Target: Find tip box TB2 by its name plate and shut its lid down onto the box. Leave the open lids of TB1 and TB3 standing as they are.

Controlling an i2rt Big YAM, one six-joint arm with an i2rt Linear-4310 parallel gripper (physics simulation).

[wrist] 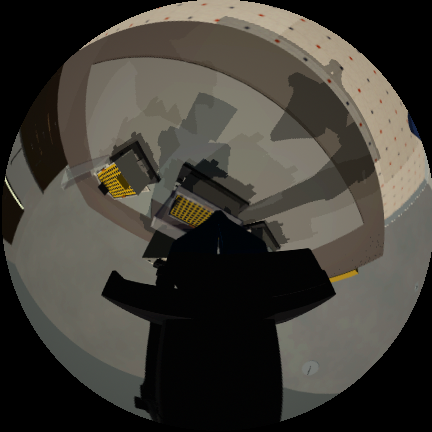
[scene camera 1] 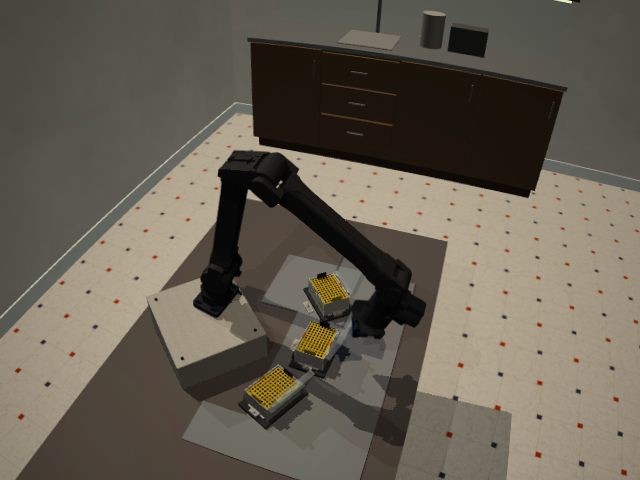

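Observation:
Three tip boxes with yellow racks stand in a row: a back box, a middle box and a front box. Their small white plates are too small to read, so I cannot tell which is TB2. The back box's clear lid stands open. The front box's clear lid is raised. The middle box's clear lid is faint, and its angle is hard to tell. My gripper is shut and empty, to the right of the back and middle boxes; in the wrist view it covers part of the middle box.
The boxes stand on a grey mat over a brown surface. The arm's pale base block is left of the boxes. A dark cabinet with a grey top stands far behind.

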